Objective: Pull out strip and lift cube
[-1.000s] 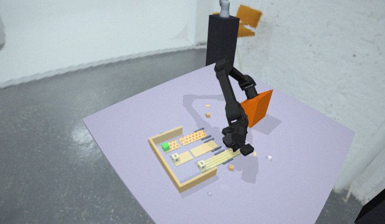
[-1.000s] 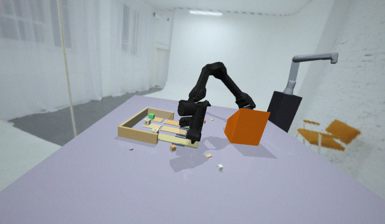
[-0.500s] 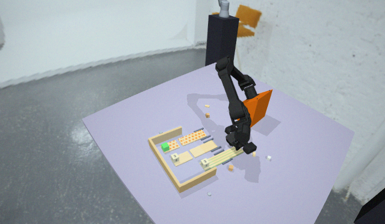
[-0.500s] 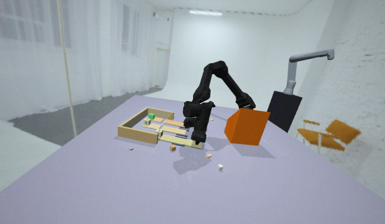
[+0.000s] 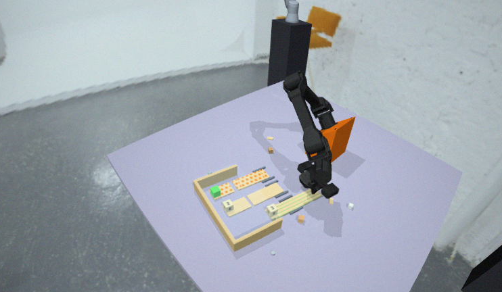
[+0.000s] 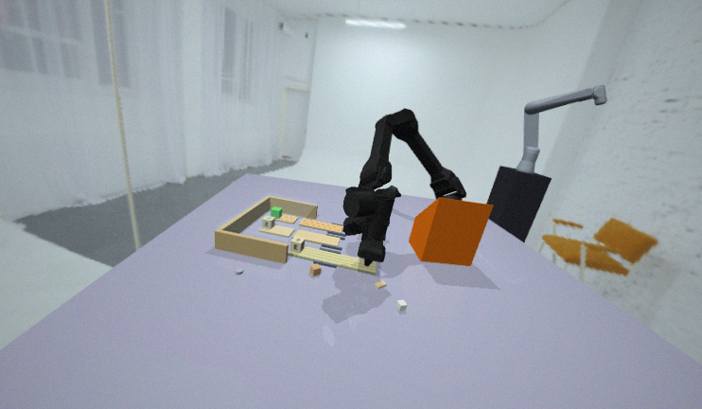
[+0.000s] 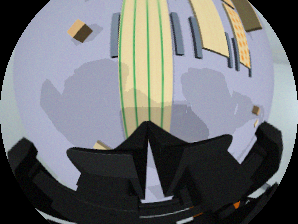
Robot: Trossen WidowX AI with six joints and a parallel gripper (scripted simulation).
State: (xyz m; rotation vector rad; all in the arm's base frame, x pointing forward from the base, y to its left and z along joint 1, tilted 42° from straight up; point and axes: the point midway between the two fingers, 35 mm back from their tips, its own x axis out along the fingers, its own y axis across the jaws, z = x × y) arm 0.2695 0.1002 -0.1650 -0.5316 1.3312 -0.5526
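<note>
The strip is 90 mm ahead of my gripper tip and 10 mm to the right of it.
</note>
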